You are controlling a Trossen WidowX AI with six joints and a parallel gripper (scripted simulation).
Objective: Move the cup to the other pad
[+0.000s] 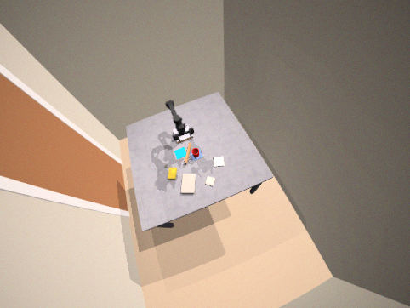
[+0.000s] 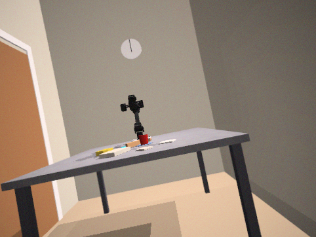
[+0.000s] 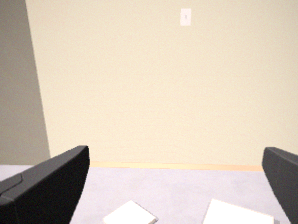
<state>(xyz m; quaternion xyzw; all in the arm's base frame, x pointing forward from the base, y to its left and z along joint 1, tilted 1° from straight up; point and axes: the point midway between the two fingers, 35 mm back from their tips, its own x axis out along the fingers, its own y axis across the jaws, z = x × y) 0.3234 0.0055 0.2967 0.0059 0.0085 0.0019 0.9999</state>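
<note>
Now: gripper tip 120 mm past the cyan pad, 100 mm to the left of it and 330 mm above it. From my gripper tip the other things lie so: yellow block 70 mm ahead, 250 mm to the right, 310 mm below; wooden bar 70 mm behind, 30 mm to the right, 320 mm below.
</note>
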